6 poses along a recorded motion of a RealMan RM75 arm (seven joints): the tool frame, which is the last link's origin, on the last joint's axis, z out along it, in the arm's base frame.
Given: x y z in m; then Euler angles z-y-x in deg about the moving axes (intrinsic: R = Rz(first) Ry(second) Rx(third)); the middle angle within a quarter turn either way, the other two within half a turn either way.
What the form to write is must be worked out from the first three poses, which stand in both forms.
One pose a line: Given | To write
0.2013 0.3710 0.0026 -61.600 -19.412 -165.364 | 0.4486 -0.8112 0.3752 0.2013; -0.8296 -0.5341 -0.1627 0.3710; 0.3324 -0.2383 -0.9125 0.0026; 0 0 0 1
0.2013 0.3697 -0.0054 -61.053 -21.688 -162.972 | 0.4497 -0.7843 0.4273 0.2013; -0.8131 -0.5575 -0.1675 0.3697; 0.3696 -0.2721 -0.8885 -0.0054; 0 0 0 1
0.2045 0.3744 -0.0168 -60.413 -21.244 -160.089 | 0.4602 -0.7567 0.4644 0.2045; -0.8105 -0.5715 -0.1281 0.3744; 0.3623 -0.3174 -0.8763 -0.0168; 0 0 0 1
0.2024 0.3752 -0.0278 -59.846 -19.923 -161.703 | 0.4723 -0.7672 0.4340 0.2024; -0.8129 -0.5694 -0.1220 0.3752; 0.3408 -0.2952 -0.8926 -0.0278; 0 0 0 1
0.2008 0.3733 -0.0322 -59.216 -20.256 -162.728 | 0.4802 -0.7678 0.4243 0.2008; -0.8060 -0.5770 -0.1321 0.3733; 0.3462 -0.2785 -0.8958 -0.0322; 0 0 0 1
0.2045 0.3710 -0.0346 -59.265 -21.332 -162.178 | 0.4761 -0.7614 0.4401 0.2045; -0.8007 -0.5822 -0.1413 0.3710; 0.3638 -0.2851 -0.8868 -0.0346; 0 0 0 1
